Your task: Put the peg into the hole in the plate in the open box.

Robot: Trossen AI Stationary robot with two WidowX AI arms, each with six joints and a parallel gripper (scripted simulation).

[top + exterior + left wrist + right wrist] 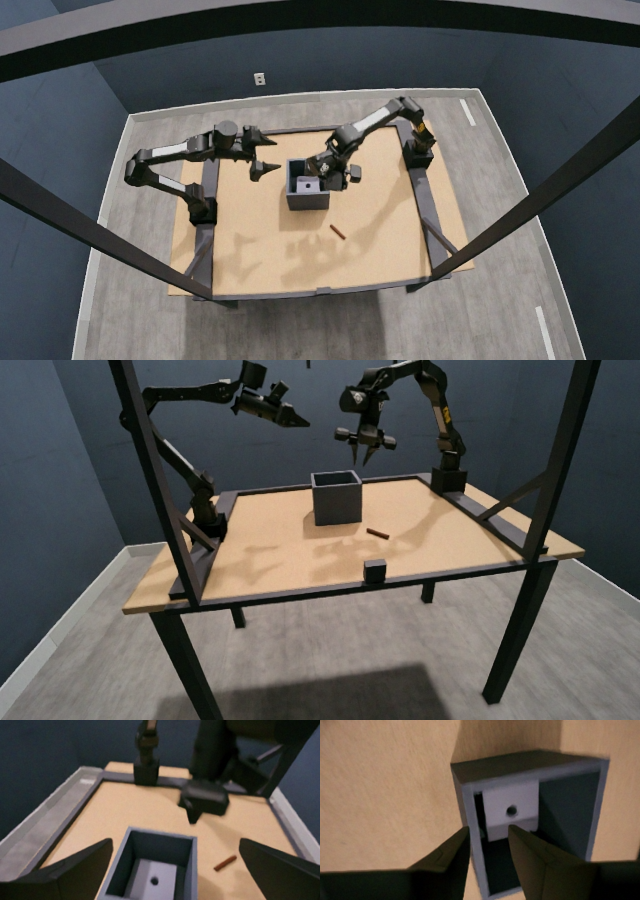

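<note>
My right gripper is now 22 cm above the dark brown peg and 12 cm past it. Also, from my right hand: light plate: 18 cm below, 8 cm ahead, 6 cm to the left.
</note>
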